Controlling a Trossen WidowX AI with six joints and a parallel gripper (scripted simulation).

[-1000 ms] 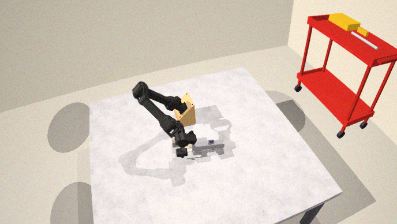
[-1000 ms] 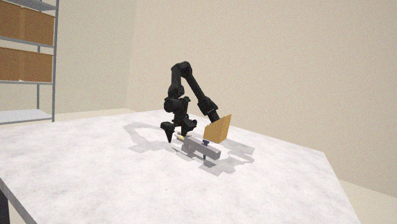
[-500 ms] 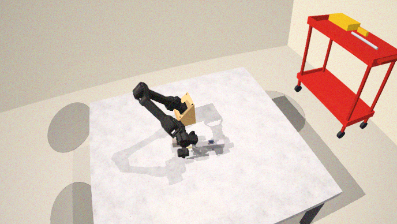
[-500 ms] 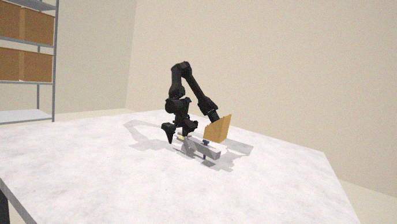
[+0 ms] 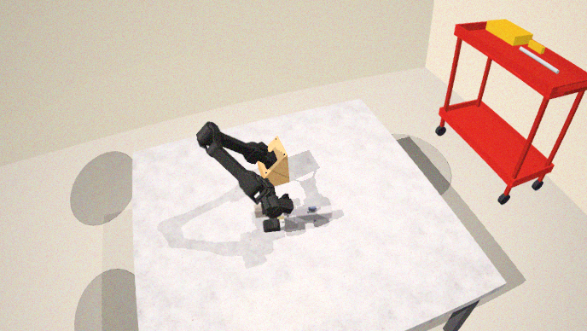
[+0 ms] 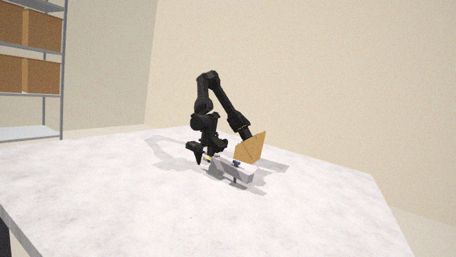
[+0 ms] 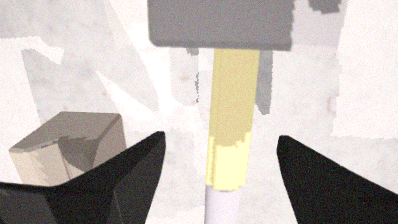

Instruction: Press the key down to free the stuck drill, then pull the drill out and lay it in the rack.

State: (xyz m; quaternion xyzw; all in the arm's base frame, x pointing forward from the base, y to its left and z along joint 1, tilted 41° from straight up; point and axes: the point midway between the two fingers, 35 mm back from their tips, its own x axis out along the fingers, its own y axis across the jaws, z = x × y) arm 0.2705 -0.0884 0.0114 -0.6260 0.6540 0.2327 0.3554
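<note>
Now: the drill 10 mm ahead of my gripper tip, 40 mm to the left of it and 30 mm above it. Also, from my gripper tip: rack: 80 mm behind, 10 mm to the right, 10 mm above; blue key: 30 mm ahead, 160 mm to the left, 40 mm above.
</note>
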